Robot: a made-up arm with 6 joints.
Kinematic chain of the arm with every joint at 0, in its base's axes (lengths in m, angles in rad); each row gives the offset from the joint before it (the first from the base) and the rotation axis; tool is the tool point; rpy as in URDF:
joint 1: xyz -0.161 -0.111 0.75 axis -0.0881 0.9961 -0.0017
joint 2: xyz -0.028 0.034 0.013 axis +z
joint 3: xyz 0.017 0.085 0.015 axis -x
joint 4: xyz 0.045 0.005 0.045 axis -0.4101 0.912 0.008
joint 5: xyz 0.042 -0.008 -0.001 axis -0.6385 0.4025 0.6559
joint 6: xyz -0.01 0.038 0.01 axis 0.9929 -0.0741 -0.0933
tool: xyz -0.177 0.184 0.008 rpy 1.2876 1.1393 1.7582
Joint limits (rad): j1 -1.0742..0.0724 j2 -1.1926..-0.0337 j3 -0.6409..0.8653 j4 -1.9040..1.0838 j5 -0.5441..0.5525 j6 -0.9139..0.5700
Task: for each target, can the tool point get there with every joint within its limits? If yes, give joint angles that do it. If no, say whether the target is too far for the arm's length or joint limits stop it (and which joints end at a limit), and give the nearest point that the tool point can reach.
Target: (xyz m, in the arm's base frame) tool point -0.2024 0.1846 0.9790
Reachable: yes | joints -0.6553 -0.4942 -0.1486 0.8294 0.0056 0.3492
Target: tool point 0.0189 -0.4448 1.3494
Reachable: no: too far | nearest point -0.0775 -0.0869 1.0911 | short by 0.452 m
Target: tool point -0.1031 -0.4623 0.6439
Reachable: no: joint limits stop it (at a limit: joint 1, joint 2, joint 3, joint 4, joint 5, joint 6) | nearest point -0.0405 -0.1819 0.5766 | short by 0.295 m
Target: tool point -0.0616 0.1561 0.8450
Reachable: yes | joints -0.1210 -0.9874 -0.4373 -0.4218 0.3904 -0.1327
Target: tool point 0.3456 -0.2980 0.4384
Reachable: no: too far | nearest point 0.0825 -0.1196 0.6218 | short by 0.367 m
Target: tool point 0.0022 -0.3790 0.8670
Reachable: no: joint limits stop it (at a limit: joint 1, joint 2, joint 3, joint 4, joint 5, joint 6) | nearest point 0.0503 -0.1735 0.7824 | short by 0.227 m
